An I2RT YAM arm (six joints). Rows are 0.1 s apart.
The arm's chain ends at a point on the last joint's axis. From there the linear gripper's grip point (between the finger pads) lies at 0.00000 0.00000 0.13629 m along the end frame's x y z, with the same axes.
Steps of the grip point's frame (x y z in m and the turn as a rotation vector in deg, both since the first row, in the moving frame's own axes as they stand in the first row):
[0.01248, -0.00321, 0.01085, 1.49, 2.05, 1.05]
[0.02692, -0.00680, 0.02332, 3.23, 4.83, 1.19]
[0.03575, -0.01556, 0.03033, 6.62, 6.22, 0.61]
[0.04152, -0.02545, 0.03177, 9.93, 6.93, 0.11]
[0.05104, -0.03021, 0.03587, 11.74, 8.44, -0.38]
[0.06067, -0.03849, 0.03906, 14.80, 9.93, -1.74]
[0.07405, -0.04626, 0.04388, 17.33, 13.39, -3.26]
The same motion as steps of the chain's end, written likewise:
[0.00757, 0.00029, 0.01098, 1.49, 2.05, 1.05]
[0.01537, 0.00075, 0.02402, 3.23, 4.83, 1.19]
[0.02093, 0.00004, 0.03204, 6.62, 6.22, 0.61]
[0.02514, -0.00202, 0.03480, 9.93, 6.93, 0.11]
[0.03127, -0.00251, 0.04019, 11.74, 8.44, -0.38]
[0.03796, -0.00350, 0.04560, 14.80, 9.93, -1.74]
[0.04414, -0.00516, 0.05371, 17.33, 13.39, -3.26]

